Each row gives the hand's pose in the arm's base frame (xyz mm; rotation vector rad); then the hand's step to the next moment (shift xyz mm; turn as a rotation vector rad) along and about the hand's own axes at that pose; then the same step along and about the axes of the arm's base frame.
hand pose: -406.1 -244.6 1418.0 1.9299 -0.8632 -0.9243
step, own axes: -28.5 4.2 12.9 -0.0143 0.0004 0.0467
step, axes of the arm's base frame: -25.9 16.8 6.5 -0.0463 -0.0057 -0.0144
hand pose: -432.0 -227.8 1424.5 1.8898 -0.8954 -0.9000
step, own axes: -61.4 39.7 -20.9 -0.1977 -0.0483 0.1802
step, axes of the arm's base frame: -21.8 43.7 58.3 -0.2363 0.1173 -0.0656
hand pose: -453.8 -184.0 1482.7 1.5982 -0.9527 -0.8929
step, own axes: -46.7 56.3 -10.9 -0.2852 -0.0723 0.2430
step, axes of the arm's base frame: -17.5 37.7 61.2 -0.3253 0.1762 -0.0938
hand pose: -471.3 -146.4 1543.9 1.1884 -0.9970 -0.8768
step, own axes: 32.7 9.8 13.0 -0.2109 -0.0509 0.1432
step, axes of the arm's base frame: -1.2 -33.0 15.6 -0.2060 0.1424 -0.0699
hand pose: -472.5 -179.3 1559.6 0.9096 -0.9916 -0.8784
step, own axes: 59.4 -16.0 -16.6 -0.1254 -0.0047 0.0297
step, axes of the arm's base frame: 30.2 -56.1 -1.6 -0.0658 0.1058 -0.0333
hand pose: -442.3 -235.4 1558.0 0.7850 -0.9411 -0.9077
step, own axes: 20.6 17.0 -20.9 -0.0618 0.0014 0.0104
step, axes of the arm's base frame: 30.1 -8.1 13.4 -0.0275 0.0543 -0.0148
